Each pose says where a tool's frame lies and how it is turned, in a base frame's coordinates. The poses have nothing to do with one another.
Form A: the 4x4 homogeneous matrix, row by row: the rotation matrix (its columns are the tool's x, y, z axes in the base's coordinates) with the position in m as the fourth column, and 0 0 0 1 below. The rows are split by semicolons.
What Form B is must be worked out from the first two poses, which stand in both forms.
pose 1, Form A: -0.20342 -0.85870 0.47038 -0.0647; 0.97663 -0.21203 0.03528 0.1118; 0.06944 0.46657 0.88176 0.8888; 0 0 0 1
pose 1, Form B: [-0.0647 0.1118 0.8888 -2.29 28.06 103.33]
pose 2, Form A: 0.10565 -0.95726 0.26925 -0.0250; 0.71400 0.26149 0.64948 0.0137; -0.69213 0.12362 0.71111 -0.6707; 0 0 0 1
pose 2, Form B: [-0.0250 0.0137 -0.6707 -42.41 15.62 83.70]
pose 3, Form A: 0.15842 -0.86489 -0.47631 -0.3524; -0.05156 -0.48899 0.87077 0.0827; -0.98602 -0.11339 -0.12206 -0.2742; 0 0 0 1
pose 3, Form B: [-0.3524 0.0827 -0.2742 -97.98 -28.44 79.62]
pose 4, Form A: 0.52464 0.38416 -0.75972 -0.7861; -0.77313 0.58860 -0.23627 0.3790; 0.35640 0.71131 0.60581 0.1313; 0 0 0 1
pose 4, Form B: [-0.7861 0.3790 0.1313 21.31 -49.44 -36.21]
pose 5, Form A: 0.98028 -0.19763 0.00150 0.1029; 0.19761 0.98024 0.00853 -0.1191; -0.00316 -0.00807 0.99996 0.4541; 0 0 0 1
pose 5, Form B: [0.1029 -0.1191 0.4541 -0.49 0.09 11.40]
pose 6, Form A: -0.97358 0.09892 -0.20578 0.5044; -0.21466 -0.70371 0.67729 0.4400; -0.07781 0.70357 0.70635 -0.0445; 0 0 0 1
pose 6, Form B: [0.5044 0.4400 -0.0445 -43.80 -11.88 -174.20]
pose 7, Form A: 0.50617 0.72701 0.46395 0.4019; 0.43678 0.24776 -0.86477 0.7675; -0.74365 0.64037 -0.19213 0.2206; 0 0 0 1
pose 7, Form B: [0.4019 0.7675 0.2206 102.53 27.64 -55.15]
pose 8, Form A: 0.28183 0.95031 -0.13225 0.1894; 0.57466 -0.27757 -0.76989 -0.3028; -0.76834 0.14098 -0.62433 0.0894; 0 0 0 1
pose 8, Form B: [0.1894 -0.3028 0.0894 129.04 -7.60 -73.48]
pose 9, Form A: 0.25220 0.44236 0.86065 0.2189; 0.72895 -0.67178 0.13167 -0.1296; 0.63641 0.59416 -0.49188 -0.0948; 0 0 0 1
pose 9, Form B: [0.2189 -0.1296 -0.0948 -165.01 59.39 -60.31]
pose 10, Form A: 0.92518 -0.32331 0.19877 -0.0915; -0.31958 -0.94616 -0.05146 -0.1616; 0.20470 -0.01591 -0.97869 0.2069; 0 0 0 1
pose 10, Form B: [-0.0915 -0.1616 0.2069 176.99 11.46 19.26]
